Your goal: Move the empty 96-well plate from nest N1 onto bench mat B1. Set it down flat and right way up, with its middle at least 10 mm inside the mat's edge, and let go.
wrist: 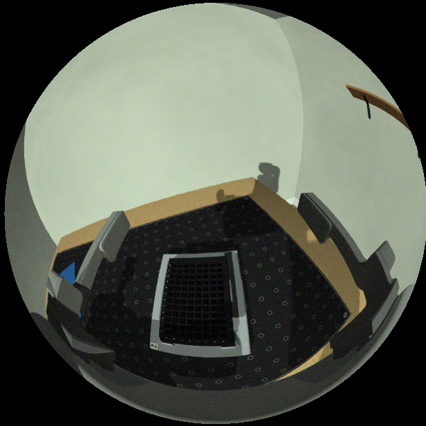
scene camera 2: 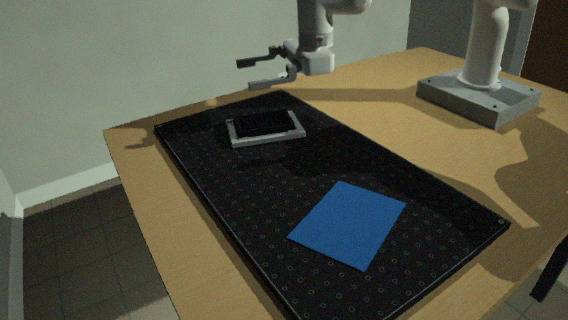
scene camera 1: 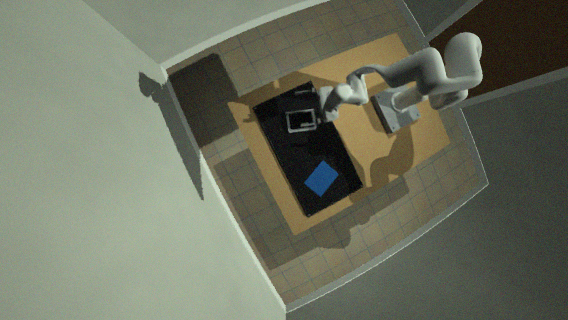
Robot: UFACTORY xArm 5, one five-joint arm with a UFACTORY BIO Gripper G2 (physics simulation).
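Pixels of known places: end effector, tool point: [scene camera 2: 252, 73] [scene camera 1: 301, 108]; arm's base, origin of the base link: [scene camera 2: 478, 82] [scene camera 1: 399, 102].
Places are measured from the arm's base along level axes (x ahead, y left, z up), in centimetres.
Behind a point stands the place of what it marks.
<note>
The black 96-well plate [scene camera 1: 296, 119] {x 62.1, y -21.2, z -0.9 cm} [scene camera 2: 265, 122] {x 59.9, y -18.6, z -0.8 cm} [wrist: 196, 300] sits flat in the light grey frame of nest N1 [scene camera 1: 295, 131] {x 65.8, y -15.8, z -2.1 cm} [scene camera 2: 268, 139] {x 62.2, y -14.0, z -2.4 cm} [wrist: 205, 351]. An "A1" label shows at a corner of the nest in the wrist view. The blue bench mat B1 [scene camera 1: 321, 178] {x 66.2, y 14.4, z -3.1 cm} [scene camera 2: 350, 225] {x 67.0, y 15.5, z -3.0 cm} [wrist: 68, 273] lies flat with nothing on it; in the wrist view it is mostly hidden behind a finger. My gripper [scene camera 1: 298, 108] {x 59.7, y -22.9, z 9.6 cm} [scene camera 2: 250, 74] {x 59.7, y -22.9, z 9.6 cm} [wrist: 215, 227] is open and empty. Its fingers point roughly level, higher than the plate and apart from it.
Nest and mat are on a black perforated board [scene camera 1: 285, 150] {x 75.8, y -9.5, z -3.3 cm} [scene camera 2: 200, 170] {x 78.5, y -13.8, z -3.3 cm} [wrist: 280, 280] on the wooden table [scene camera 1: 370, 135] {x 26.0, y 8.4, z -4.5 cm} [scene camera 2: 145, 210] {x 91.4, y -10.4, z -4.6 cm}. The arm's grey base [scene camera 1: 402, 122] {x 5.0, y 11.4, z 0.0 cm} [scene camera 2: 470, 102] {x 14.4, y 5.5, z -0.3 cm} stands beside the board. Walls stand beyond the table.
</note>
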